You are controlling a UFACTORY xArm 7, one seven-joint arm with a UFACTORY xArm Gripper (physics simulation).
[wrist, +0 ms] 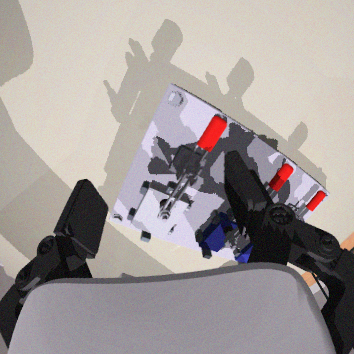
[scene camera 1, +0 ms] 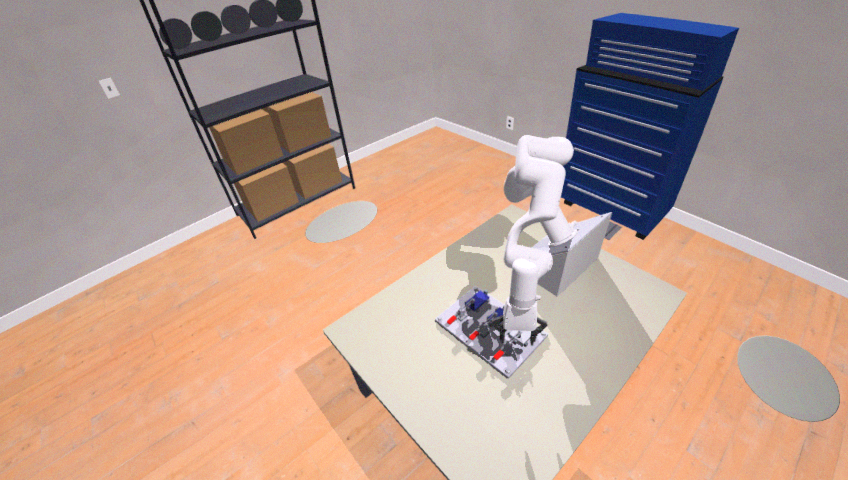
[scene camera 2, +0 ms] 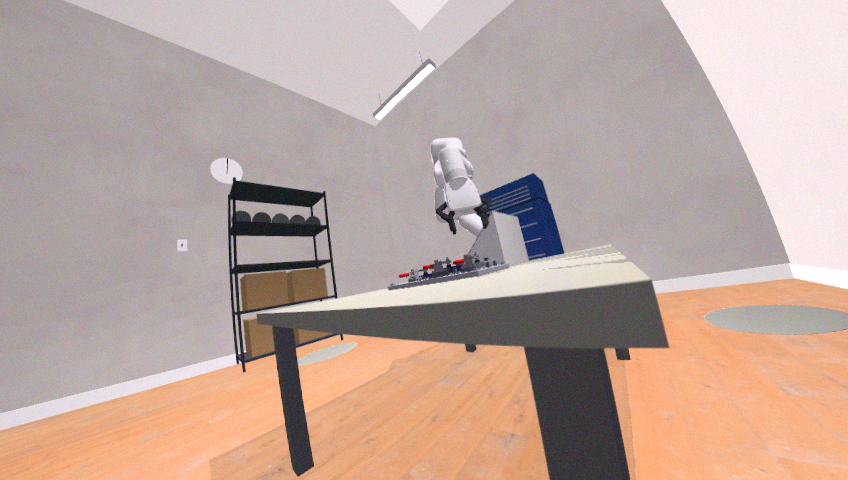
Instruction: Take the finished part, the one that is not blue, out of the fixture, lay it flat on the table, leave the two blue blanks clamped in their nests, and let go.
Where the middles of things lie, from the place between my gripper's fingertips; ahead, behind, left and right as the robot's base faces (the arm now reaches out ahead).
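The finished part (wrist: 145, 218) has my gripper 10 cm past it, 10 cm above it and 5 cm to the left of it. Going by their middles, the finished part is the nearest to my gripper of the things named here. As for the fixture plate (scene camera 1: 488, 347), counted from my hand it is 15 cm to the right, 12 cm below and 4 cm behind.
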